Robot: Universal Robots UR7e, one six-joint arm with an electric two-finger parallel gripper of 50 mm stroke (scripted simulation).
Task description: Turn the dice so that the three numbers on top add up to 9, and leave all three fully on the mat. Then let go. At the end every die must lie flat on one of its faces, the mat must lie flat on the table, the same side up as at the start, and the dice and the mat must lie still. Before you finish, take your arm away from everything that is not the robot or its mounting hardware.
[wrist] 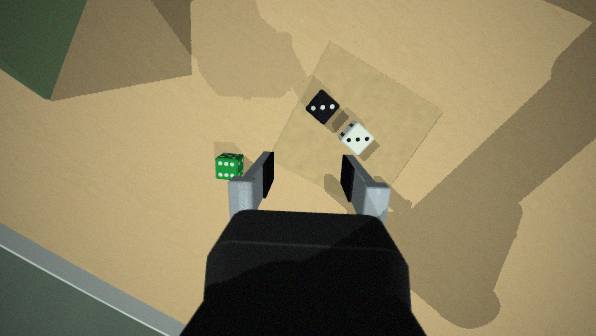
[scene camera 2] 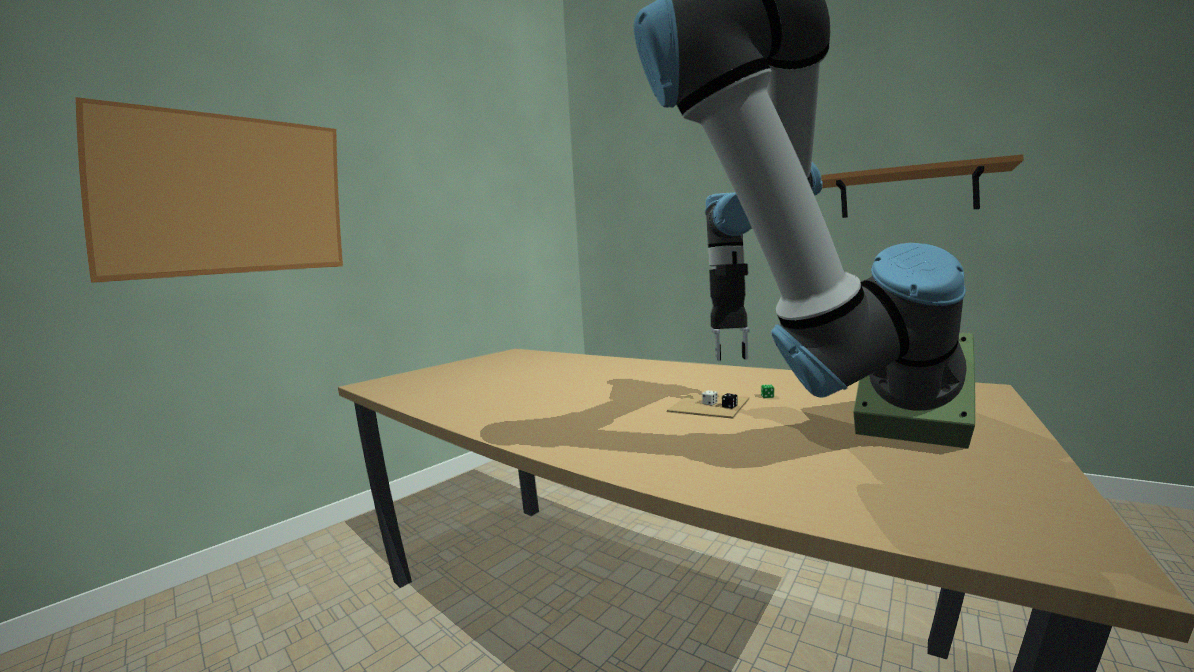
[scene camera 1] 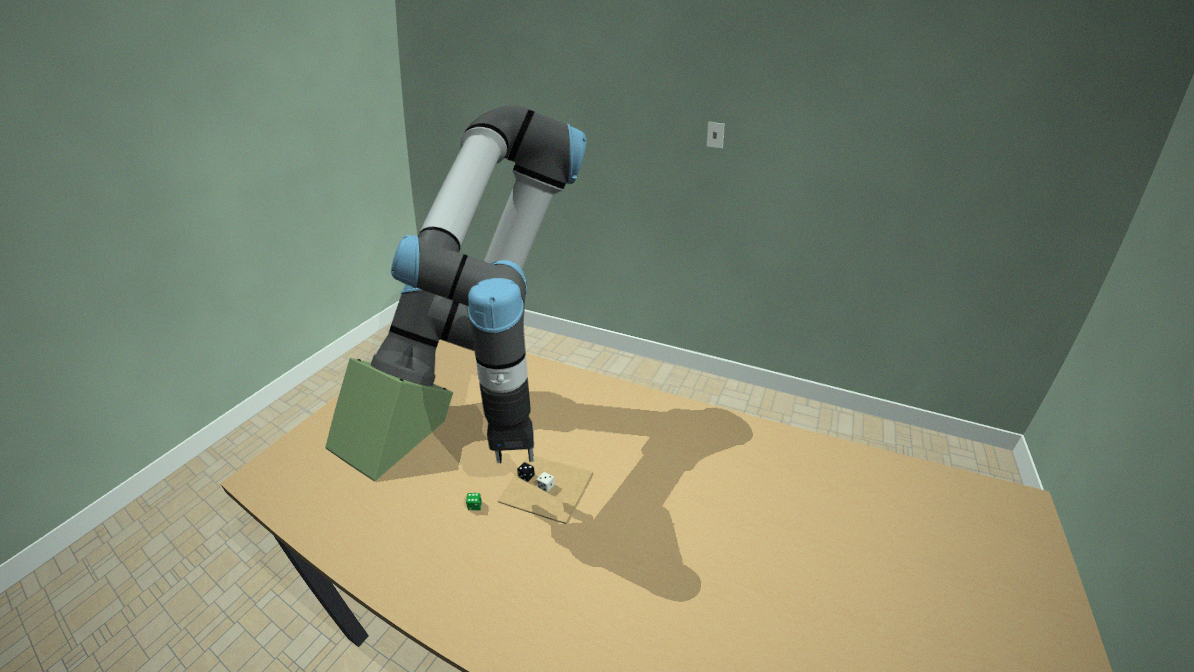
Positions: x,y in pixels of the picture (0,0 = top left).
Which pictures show my gripper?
The wrist view, scene camera 2 and scene camera 1: all of them.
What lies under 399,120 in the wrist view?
A tan mat.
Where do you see a white die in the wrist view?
At 354,136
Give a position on a tan mat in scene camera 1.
557,504
